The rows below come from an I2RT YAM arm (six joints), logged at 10 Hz.
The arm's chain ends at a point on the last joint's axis. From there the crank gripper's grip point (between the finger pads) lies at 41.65 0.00 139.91 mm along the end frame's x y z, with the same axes.
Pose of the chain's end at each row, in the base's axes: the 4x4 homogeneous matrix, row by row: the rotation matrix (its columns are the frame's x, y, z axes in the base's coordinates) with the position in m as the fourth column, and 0 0 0 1 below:
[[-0.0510 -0.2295 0.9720 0.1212], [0.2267 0.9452 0.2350 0.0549], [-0.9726 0.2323 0.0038 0.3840], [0 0 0 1]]
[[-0.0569 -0.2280 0.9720 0.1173], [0.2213 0.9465 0.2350 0.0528], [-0.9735 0.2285 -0.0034 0.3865], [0 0 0 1]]
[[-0.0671 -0.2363 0.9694 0.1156], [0.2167 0.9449 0.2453 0.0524], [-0.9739 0.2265 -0.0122 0.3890], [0 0 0 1]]
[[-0.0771 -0.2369 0.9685 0.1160], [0.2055 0.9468 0.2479 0.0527], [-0.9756 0.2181 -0.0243 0.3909], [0 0 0 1]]
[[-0.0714 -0.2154 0.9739 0.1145], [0.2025 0.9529 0.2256 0.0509], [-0.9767 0.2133 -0.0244 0.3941], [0 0 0 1]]
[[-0.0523 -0.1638 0.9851 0.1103], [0.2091 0.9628 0.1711 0.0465], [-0.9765 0.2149 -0.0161 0.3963], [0 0 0 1]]
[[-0.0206 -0.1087 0.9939 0.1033], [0.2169 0.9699 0.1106 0.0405], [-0.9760 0.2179 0.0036 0.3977], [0 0 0 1]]
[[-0.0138 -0.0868 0.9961 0.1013], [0.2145 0.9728 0.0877 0.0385], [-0.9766 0.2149 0.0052 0.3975], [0 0 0 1]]
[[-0.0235 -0.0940 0.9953 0.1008], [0.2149 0.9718 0.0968 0.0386], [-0.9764 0.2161 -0.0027 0.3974], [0 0 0 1]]
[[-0.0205 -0.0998 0.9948 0.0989], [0.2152 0.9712 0.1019 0.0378], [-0.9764 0.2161 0.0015 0.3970], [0 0 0 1]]
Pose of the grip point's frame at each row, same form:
[[-0.0510 -0.2295 0.9720 0.2551], [0.2267 0.9452 0.2350 0.0972], [-0.9726 0.2323 0.0038 0.3440], [0 0 0 1]]
[[-0.0569 -0.2280 0.9720 0.2509], [0.2213 0.9465 0.2350 0.0949], [-0.9735 0.2285 -0.0034 0.3455], [0 0 0 1]]
[[-0.0671 -0.2363 0.9694 0.2484], [0.2167 0.9449 0.2453 0.0957], [-0.9739 0.2265 -0.0122 0.3467], [0 0 0 1]]
[[-0.0771 -0.2369 0.9685 0.2483], [0.2055 0.9468 0.2479 0.0959], [-0.9756 0.2181 -0.0243 0.3469], [0 0 0 1]]
[[-0.0714 -0.2154 0.9739 0.2478], [0.2025 0.9529 0.2256 0.0909], [-0.9767 0.2133 -0.0244 0.3500], [0 0 0 1]]
[[-0.0523 -0.1638 0.9851 0.2459], [0.2091 0.9628 0.1711 0.0791], [-0.9765 0.2149 -0.0161 0.3534], [0 0 0 1]]
[[-0.0206 -0.1087 0.9939 0.2415], [0.2169 0.9699 0.1106 0.0650], [-0.9760 0.2179 0.0036 0.3576], [0 0 0 1]]
[[-0.0138 -0.0868 0.9961 0.2401], [0.2145 0.9728 0.0877 0.0597], [-0.9766 0.2149 0.0052 0.3576], [0 0 0 1]]
[[-0.0235 -0.0940 0.9953 0.2391], [0.2149 0.9718 0.0968 0.0611], [-0.9764 0.2161 -0.0027 0.3564], [0 0 0 1]]
[[-0.0205 -0.0998 0.9948 0.2372], [0.2152 0.9712 0.1019 0.0610], [-0.9764 0.2161 0.0015 0.3565], [0 0 0 1]]

